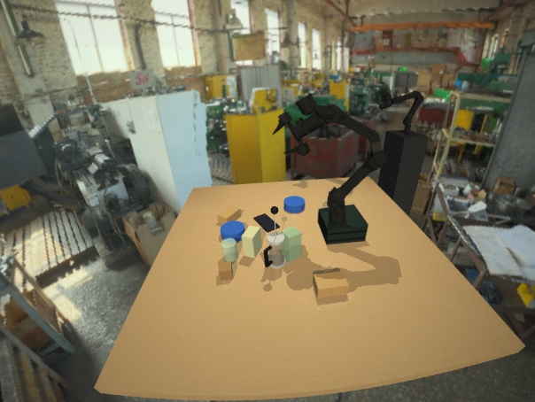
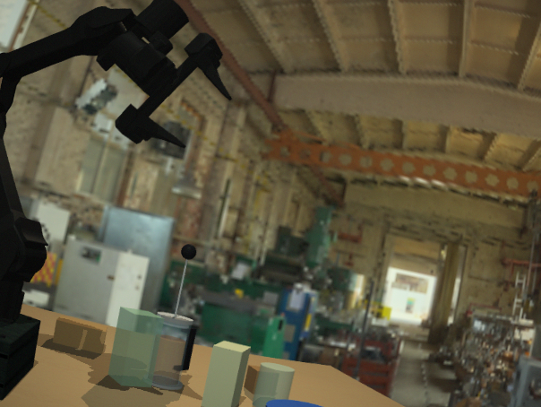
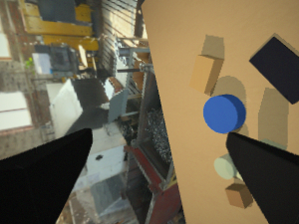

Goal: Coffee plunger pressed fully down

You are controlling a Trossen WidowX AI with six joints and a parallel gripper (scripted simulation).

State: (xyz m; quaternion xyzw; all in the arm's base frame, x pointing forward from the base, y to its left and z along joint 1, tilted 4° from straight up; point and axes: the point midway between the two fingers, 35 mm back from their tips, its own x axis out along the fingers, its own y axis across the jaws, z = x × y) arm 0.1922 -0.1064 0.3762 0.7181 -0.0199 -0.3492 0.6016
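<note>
Now: gripper tip 30 cm above the coffee press, 25 cm to the right of it and 8 cm short of it. From my gripper tip the other things lie so: pale green block 36 cm below, 22 cm to the left, 1 cm ahead; cream block 37 cm below, 16 cm ahead, 15 cm to the left; dark flat tile 42 cm below, 7 cm ahead, 6 cm to the right.
</note>
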